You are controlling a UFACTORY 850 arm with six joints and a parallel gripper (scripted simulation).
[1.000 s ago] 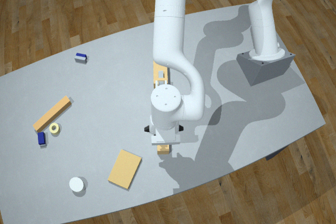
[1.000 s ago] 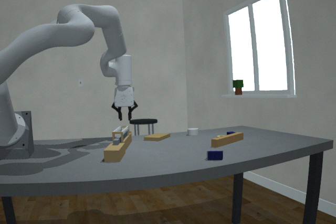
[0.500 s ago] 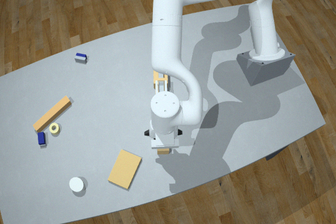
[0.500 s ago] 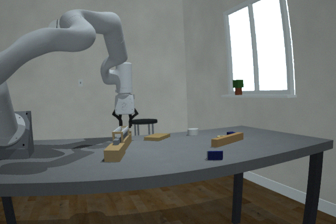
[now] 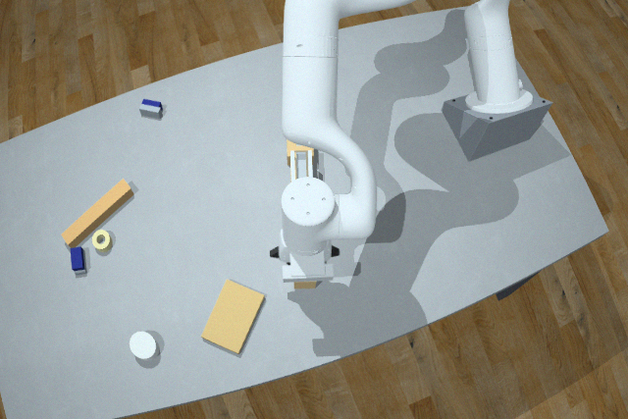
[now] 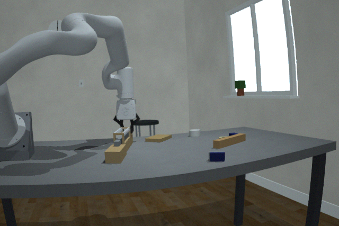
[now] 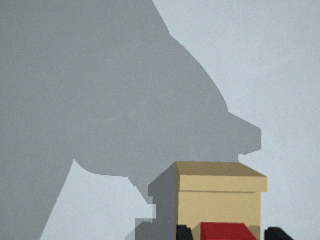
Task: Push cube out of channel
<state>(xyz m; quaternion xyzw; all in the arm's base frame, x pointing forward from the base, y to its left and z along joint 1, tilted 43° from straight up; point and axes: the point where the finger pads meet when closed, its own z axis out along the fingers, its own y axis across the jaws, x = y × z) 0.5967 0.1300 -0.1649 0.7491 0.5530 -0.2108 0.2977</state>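
My gripper is now 2 cm above the red cube. Also, from my hand: channel (14 cm to the right, 5 cm behind, 2 cm below); then flat wooden board (18 cm ahead, 7 cm below, 6 cm to the left); then pale grey bar (22 cm to the right, 7 cm behind, 2 cm below).
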